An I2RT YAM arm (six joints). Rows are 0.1 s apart.
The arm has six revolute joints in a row. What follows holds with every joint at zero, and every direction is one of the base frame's.
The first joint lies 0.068 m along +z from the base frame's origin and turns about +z.
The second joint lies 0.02 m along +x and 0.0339 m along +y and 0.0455 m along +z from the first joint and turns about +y.
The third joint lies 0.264 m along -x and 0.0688 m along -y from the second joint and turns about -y.
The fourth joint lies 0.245 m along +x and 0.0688 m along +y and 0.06 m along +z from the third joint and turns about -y.
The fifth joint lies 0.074 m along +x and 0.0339 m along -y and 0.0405 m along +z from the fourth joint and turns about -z.
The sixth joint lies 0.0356 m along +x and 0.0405 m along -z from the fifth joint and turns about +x.
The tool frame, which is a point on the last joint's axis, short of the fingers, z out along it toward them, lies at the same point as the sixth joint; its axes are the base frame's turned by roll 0, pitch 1.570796 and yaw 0 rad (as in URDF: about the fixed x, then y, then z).
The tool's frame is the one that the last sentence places.
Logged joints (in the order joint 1, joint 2, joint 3, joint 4, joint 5, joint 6), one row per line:
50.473 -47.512 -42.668 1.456 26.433 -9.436
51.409 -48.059 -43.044 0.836 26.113 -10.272
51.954 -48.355 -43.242 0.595 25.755 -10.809
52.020 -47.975 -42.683 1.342 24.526 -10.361
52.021 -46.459 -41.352 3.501 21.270 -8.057
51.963 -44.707 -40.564 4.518 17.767 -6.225
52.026 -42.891 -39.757 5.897 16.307 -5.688
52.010 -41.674 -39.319 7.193 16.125 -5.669
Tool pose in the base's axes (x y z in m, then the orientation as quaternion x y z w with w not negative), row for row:
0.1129 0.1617 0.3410 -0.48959 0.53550 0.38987 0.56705
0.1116 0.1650 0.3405 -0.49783 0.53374 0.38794 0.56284
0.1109 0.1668 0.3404 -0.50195 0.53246 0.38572 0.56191
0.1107 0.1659 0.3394 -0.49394 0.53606 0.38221 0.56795
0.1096 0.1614 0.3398 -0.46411 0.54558 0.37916 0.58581
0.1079 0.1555 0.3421 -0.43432 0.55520 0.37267 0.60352
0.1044 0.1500 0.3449 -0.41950 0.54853 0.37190 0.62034
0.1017 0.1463 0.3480 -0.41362 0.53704 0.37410 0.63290
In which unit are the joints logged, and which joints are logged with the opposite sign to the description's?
The joints are logged in degrees. Opposite sign: joint 2, joint 3, joint 5.
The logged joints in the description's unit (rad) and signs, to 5 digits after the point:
0.88092 0.82924 0.74470 0.02541 -0.46134 -0.16469
0.89726 0.83879 0.75126 0.01459 -0.45576 -0.17928
0.90677 0.84395 0.75472 0.01038 -0.44951 -0.18865
0.90792 0.83732 0.74496 0.02342 -0.42806 -0.18083
0.90794 0.81086 0.72173 0.06110 -0.37123 -0.14062
0.90693 0.78028 0.70798 0.07885 -0.31009 -0.10865
0.90802 0.74859 0.69389 0.10292 -0.28461 -0.09927
0.90775 0.72735 0.68625 0.12554 -0.28143 -0.09894

